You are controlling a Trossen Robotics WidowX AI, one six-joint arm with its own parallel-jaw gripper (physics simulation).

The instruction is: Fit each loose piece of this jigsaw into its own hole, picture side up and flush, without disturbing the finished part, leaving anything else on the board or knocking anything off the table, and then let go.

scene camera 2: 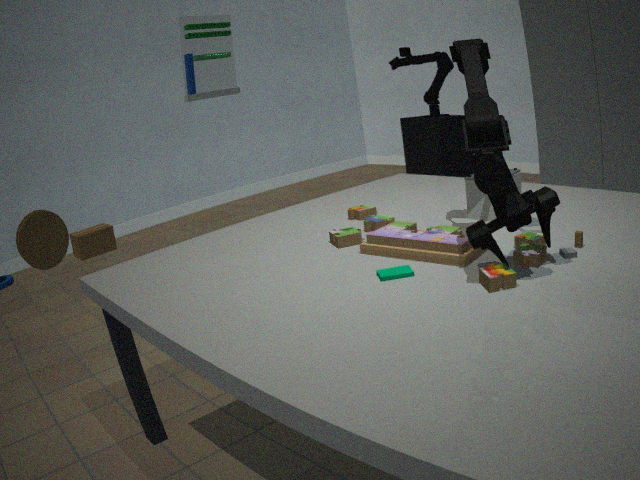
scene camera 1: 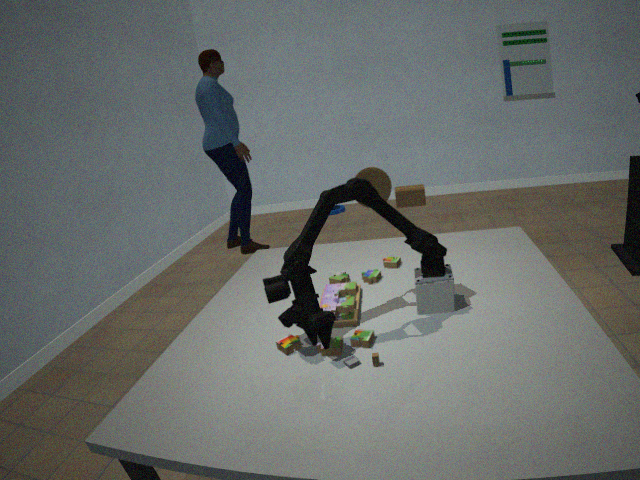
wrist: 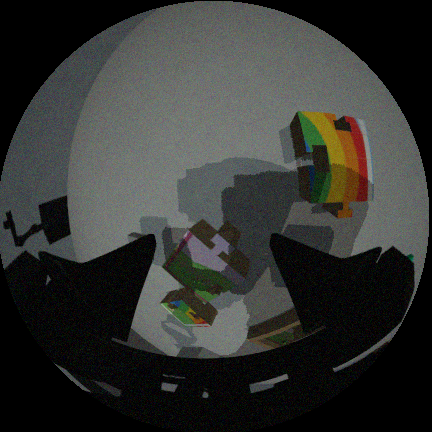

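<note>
My gripper (scene camera 1: 320, 343) (scene camera 2: 527, 255) (wrist: 213, 239) is open and low over the table, its fingers on either side of a lilac-and-green piece (scene camera 1: 333, 348) (scene camera 2: 531, 259) (wrist: 207, 255). Whether they touch it is unclear. A rainbow piece (scene camera 1: 288, 344) (scene camera 2: 497, 277) (wrist: 340, 165) lies picture side up outside one finger. A green piece with rainbow colours (scene camera 1: 362, 338) (scene camera 2: 529, 237) (wrist: 187, 309) lies beyond the lilac-and-green one. Three more pieces, a green one (scene camera 1: 339, 278) (scene camera 2: 345, 237), a blue-and-green one (scene camera 1: 371, 276) (scene camera 2: 378, 222) and a red-and-yellow one (scene camera 1: 391, 262) (scene camera 2: 361, 212), lie beyond the board (scene camera 1: 358, 311) (scene camera 2: 413, 253), which holds the finished part.
A small grey block (scene camera 1: 352, 361) (scene camera 2: 568, 252) and a small upright brown block (scene camera 1: 375, 359) (scene camera 2: 578, 239) lie near the gripper. A flat green block (scene camera 2: 395, 272) lies beside the board. The arm's grey base (scene camera 1: 435, 297) stands on the table.
</note>
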